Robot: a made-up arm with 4 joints.
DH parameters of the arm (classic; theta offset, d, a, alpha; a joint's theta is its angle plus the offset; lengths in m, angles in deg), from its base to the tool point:
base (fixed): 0 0.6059 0.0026 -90
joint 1: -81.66 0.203 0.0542 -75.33
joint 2: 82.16 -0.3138 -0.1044 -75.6
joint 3: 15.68 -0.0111 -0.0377 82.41
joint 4: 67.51 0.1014 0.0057 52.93
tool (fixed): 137.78 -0.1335 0 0
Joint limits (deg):
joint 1: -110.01..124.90
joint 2: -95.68..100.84
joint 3: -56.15..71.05
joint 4: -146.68..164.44
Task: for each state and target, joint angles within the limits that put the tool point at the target. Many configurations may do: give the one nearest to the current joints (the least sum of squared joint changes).
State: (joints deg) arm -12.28 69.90 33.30 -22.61
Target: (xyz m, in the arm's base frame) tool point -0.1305 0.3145 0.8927
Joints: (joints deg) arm 25.58 51.03 13.04 -14.41
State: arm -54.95 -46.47 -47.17 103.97
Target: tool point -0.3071 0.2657 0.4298
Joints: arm -29.54 -65.93 -45.19 121.92
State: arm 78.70 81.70 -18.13 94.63
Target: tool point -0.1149 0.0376 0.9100
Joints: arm 28.02 86.43 -8.29 135.82
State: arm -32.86 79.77 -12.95 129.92
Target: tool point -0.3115 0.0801 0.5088
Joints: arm -55.82 68.73 -15.46 154.64
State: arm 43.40 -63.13 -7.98 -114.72
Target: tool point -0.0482 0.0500 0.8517
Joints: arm 71.79 -94.45 -25.29 -102.27
